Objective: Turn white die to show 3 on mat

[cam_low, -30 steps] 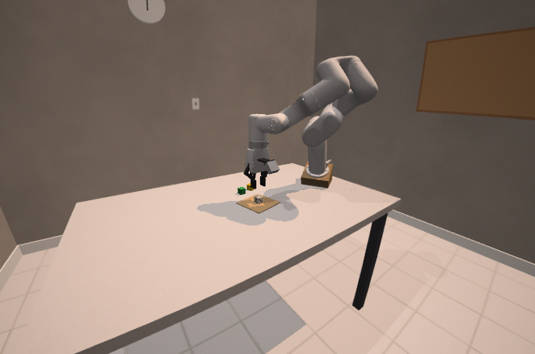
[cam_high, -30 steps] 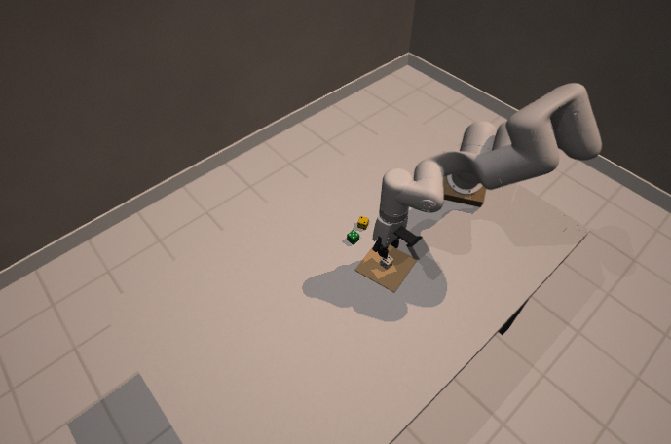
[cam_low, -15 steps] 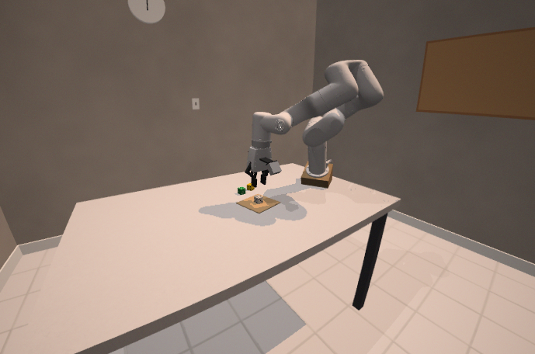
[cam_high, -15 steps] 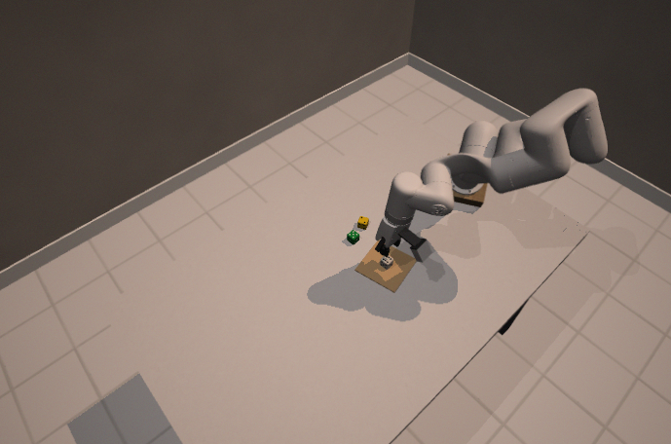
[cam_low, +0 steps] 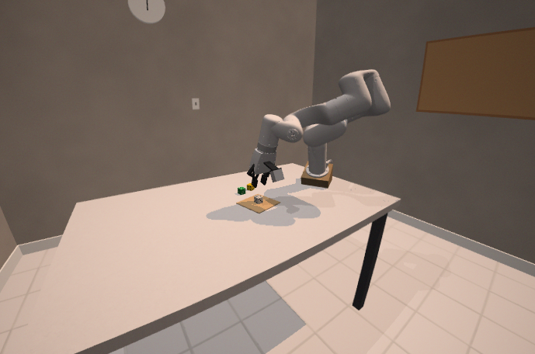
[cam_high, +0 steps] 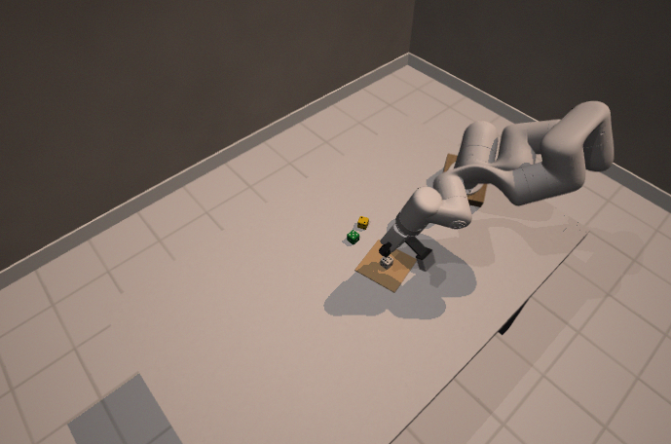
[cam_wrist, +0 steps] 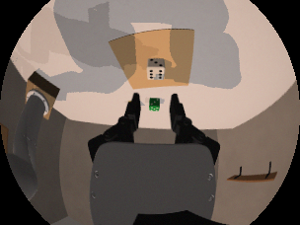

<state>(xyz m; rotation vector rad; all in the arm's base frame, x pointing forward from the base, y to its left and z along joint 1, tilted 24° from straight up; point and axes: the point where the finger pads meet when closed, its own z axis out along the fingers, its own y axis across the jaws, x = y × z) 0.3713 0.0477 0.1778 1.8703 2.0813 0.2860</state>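
Right now my hand is 90 mm above the white die. Round my hand: yellow die: 30 mm behind, 170 mm to the right, 90 mm below; then green die: 30 mm ahead, 140 mm to the right, 90 mm below; then mat: 100 mm below.
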